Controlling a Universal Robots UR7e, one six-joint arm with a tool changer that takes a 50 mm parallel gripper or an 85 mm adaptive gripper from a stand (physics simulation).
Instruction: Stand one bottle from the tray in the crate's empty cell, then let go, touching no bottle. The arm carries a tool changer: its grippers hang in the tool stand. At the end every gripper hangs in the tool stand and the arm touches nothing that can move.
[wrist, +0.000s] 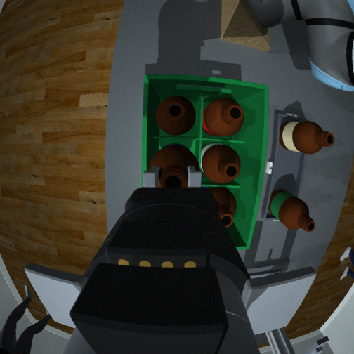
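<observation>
My gripper (172, 176) is shut on the neck of a brown bottle (173, 157), between two pale fingertips. The bottle is about upright over the middle-left cell of the green crate (146, 107). It looks larger than its neighbours, so nearer the camera; how deep its base sits is hidden. Other brown bottles stand at back left (176, 122), back right (218, 120), middle right (217, 162) and front right (228, 200). The front-left cell is hidden by the gripper. The dark tray (285, 172) holds a cream-labelled bottle (302, 137) and a green-labelled bottle (292, 210).
A grey robot arm part (327, 47) with a light blue cap stands at the upper right. A tan wedge-shaped block (240, 30) is behind the crate. The table's left edge borders the wooden floor (55, 150). The tool stand cannot be made out clearly.
</observation>
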